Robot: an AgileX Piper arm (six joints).
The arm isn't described. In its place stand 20 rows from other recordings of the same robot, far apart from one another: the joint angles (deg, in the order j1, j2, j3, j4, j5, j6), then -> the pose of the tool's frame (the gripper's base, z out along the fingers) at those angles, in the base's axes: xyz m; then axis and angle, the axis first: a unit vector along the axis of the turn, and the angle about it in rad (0 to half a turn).
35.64, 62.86, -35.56, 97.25, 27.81, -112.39 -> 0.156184 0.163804 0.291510 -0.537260 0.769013 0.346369 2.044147
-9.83, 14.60, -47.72, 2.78, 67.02, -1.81 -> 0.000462 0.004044 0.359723 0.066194 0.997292 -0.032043 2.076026
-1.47, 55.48, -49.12, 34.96, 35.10, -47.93 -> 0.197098 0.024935 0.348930 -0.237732 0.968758 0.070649 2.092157
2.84, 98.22, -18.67, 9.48, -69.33, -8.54 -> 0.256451 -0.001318 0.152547 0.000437 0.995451 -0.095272 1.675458
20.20, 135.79, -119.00, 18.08, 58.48, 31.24 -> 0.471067 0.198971 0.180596 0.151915 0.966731 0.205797 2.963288
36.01, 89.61, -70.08, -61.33, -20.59, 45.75 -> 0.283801 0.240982 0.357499 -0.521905 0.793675 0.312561 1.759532
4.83, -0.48, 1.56, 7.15, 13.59, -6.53 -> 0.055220 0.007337 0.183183 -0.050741 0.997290 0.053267 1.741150
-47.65, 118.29, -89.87, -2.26, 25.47, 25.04 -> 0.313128 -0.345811 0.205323 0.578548 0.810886 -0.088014 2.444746
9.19, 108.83, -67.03, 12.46, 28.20, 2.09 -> 0.374334 0.069960 0.163543 0.022510 0.995356 0.093593 2.724301
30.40, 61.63, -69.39, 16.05, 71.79, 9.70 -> 0.147969 0.114522 0.391899 -0.168330 0.959422 0.226217 2.737830
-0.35, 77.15, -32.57, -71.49, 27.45, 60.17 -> 0.235607 -0.041219 0.202361 0.008777 0.967918 -0.251111 2.483562
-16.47, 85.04, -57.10, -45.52, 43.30, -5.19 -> 0.272649 -0.127041 0.264094 -0.132226 0.927209 -0.350429 2.887411
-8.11, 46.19, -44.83, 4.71, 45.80, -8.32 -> 0.147927 -0.015668 0.330505 0.013757 0.999672 -0.021599 2.304483
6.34, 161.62, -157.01, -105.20, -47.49, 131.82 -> 0.581604 0.129754 0.181901 -0.164230 0.859859 0.483395 2.154572
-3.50, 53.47, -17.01, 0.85, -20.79, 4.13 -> 0.177352 -0.011327 0.243923 0.075627 0.997107 0.007675 1.757191
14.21, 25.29, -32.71, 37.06, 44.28, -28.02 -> 0.064127 0.055735 0.318437 -0.245645 0.926844 0.283935 2.108394
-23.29, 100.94, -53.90, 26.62, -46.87, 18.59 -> 0.335810 -0.176950 0.243769 0.645083 0.763119 -0.038957 1.545587
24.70, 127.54, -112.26, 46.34, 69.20, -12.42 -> 0.405506 0.254253 0.236706 -0.191631 0.902259 0.386272 3.055118
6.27, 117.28, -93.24, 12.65, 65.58, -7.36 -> 0.412663 0.063595 0.206559 -0.077397 0.991768 0.102006 3.046384
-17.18, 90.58, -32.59, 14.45, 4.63, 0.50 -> 0.247862 -0.074713 0.141274 0.273522 0.961856 0.004279 2.573717
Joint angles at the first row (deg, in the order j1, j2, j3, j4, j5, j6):
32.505, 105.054, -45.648, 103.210, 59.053, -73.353
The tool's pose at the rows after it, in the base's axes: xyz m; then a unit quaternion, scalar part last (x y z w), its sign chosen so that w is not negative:
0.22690 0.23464 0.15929 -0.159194 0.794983 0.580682 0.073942
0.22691 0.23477 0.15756 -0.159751 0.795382 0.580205 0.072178
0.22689 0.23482 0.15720 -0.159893 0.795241 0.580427 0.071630
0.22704 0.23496 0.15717 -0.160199 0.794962 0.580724 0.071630
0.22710 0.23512 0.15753 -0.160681 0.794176 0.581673 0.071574
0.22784 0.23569 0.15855 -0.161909 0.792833 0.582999 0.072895
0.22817 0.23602 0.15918 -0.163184 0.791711 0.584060 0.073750
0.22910 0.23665 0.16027 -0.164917 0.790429 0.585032 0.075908
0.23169 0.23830 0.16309 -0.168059 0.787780 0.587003 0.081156
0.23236 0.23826 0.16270 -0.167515 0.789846 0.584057 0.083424
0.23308 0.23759 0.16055 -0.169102 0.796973 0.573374 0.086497
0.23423 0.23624 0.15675 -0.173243 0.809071 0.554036 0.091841
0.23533 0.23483 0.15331 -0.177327 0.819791 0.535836 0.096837
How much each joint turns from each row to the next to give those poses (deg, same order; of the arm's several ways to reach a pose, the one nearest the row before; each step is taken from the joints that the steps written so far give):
0.000, 1.412, -0.053, 0.050, -0.013, 0.001
0.001, 0.328, 0.001, -0.053, 0.102, -0.176
-0.001, 0.082, -0.002, -0.001, 0.074, -0.045
0.000, 0.049, -0.051, 0.000, 0.049, -0.028
0.000, -0.002, -0.056, -0.001, 0.129, 0.001
-0.001, 0.000, -0.255, 0.000, 0.109, 0.000
0.001, 0.000, -0.136, 0.001, 0.121, -0.070
0.000, 0.000, -0.297, 0.000, 0.045, -0.069
0.000, 0.001, -0.798, -0.001, -0.001, 0.001
-0.001, -0.001, -0.059, 0.003, -0.495, -0.043
0.000, 0.000, -0.002, -0.603, -1.400, 0.003
0.001, 0.001, 0.001, -1.197, -2.442, -0.028
-0.001, 0.000, 0.001, -1.154, -2.252, -0.001

